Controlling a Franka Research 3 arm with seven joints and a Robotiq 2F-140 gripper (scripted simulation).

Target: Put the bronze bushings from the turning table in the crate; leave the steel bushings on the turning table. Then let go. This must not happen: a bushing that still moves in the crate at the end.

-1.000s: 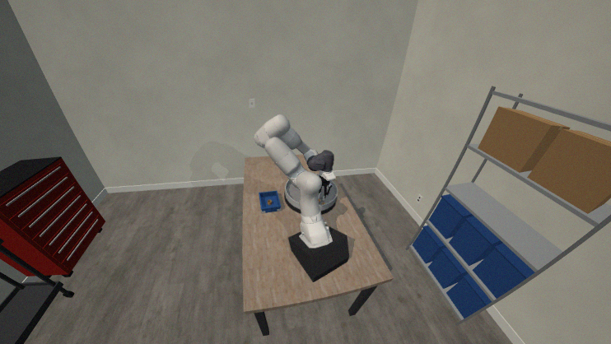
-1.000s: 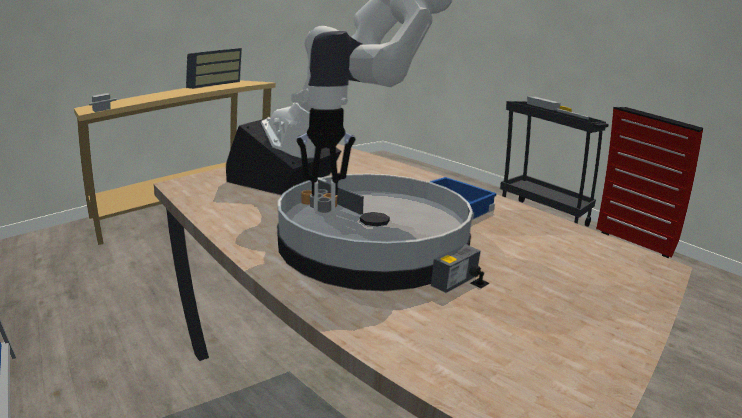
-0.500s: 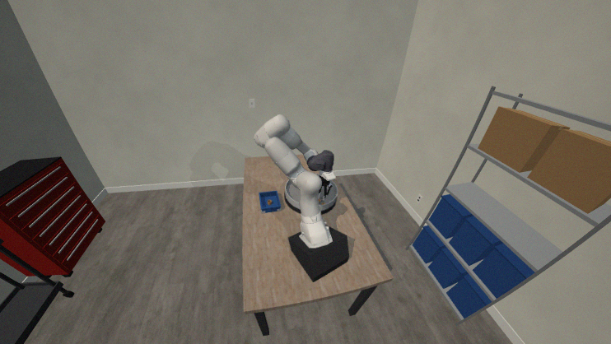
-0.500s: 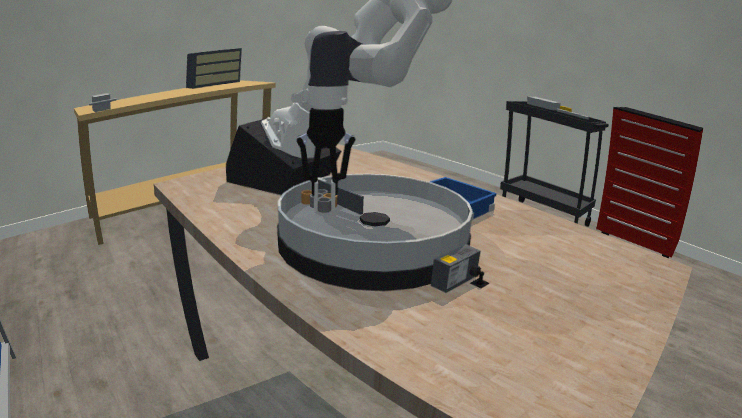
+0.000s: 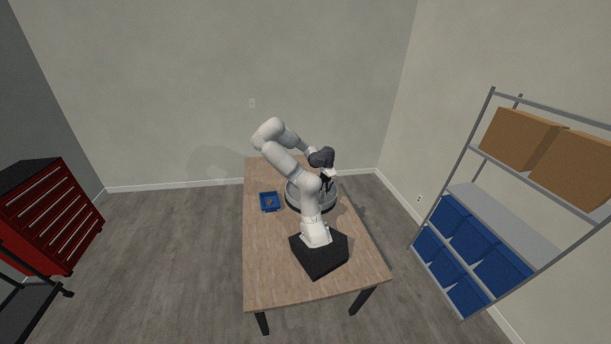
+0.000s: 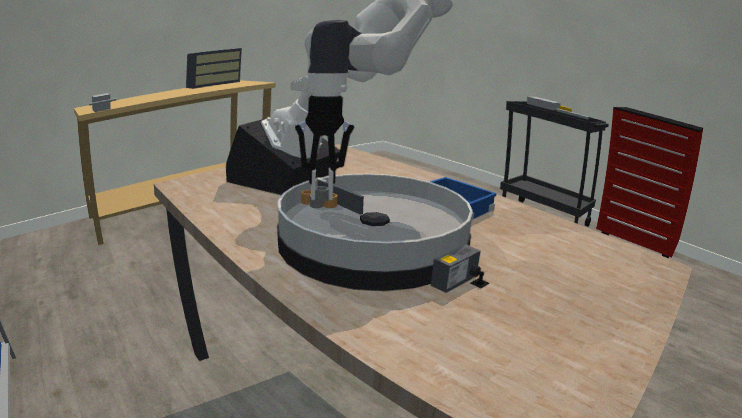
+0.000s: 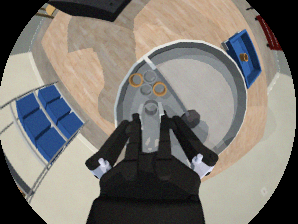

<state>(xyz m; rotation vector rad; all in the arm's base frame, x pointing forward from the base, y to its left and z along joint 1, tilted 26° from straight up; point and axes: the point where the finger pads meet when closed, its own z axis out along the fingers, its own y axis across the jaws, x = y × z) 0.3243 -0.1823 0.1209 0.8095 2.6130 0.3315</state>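
Right now my hand is 11 cm short of the grey round turning table, 7 cm above it and 6 cm to the right of it. Also, from my hand: grey turning table (13 cm ahead, 7 cm below, 6 cm to the left); blue crate (40 cm to the left, 10 cm below, 7 cm ahead).
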